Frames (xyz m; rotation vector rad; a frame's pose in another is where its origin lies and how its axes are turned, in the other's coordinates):
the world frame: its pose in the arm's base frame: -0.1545 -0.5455 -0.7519 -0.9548 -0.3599 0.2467
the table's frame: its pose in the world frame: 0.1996 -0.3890 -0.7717 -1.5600 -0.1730 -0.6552
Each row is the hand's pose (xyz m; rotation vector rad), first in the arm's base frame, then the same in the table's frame.
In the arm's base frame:
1: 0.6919 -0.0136 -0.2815 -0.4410 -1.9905 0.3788
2: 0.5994 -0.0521 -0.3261 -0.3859 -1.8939 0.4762
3: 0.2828 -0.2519 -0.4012 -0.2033 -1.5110 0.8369
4: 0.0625 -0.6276 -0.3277 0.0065 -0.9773 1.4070
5: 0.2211 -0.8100 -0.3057 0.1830 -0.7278 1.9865
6: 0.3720 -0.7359 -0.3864 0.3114 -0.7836 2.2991
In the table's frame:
1: 1.1679 -0.5433 0.5390 1.5190 -0.4873 -1.0447
2: 1.0673 -0.5849 0.5255 1.6447 -0.5159 -0.9709
3: 0.7382 -0.7111 0.3788 2.0818 -0.6571 -0.6365
4: 0.4685 -0.7050 0.0290 2.5418 -1.0741 -0.0626
5: 0.4775 -0.4858 -0.0747 -2.5658 1.7293 -0.2212
6: 0.5480 -0.3835 0.0643 -2.1746 1.9350 -0.0965

